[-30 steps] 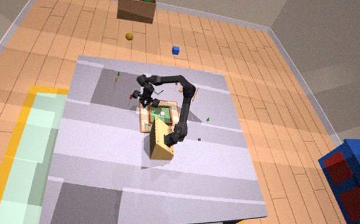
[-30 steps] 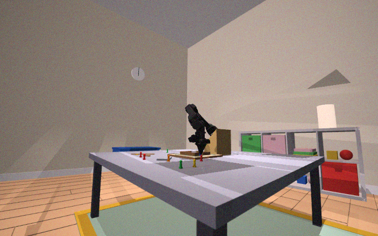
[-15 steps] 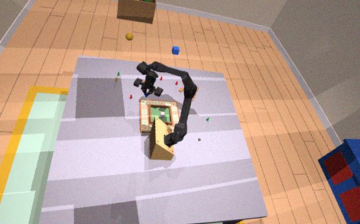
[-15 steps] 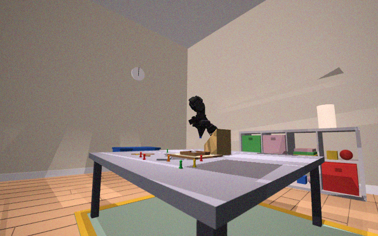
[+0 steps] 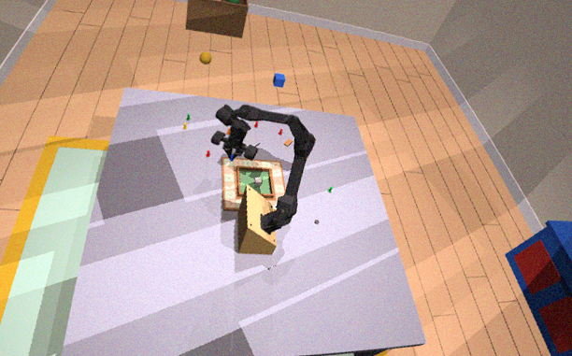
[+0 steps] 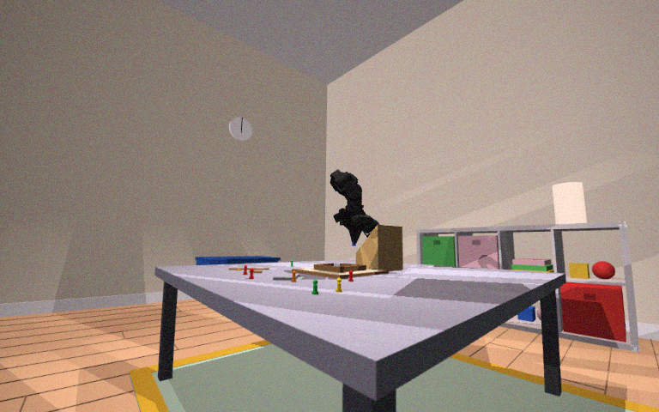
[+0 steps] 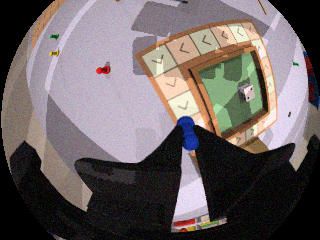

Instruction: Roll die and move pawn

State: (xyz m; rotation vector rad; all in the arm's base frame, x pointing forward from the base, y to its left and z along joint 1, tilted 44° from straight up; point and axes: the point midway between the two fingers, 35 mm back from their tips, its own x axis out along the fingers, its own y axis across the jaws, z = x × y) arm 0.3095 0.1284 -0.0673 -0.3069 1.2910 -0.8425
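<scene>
Now: the dice tray 3 cm behind my gripper tip, 12 cm to the right of it and 12 cm below it. The rest, counted from my gripper tip: orange pawn: 27 cm ahead, 1 cm to the left, 11 cm below; then blue pawn: 1 cm above; then white die: 3 cm behind, 13 cm to the right, 10 cm below.
</scene>
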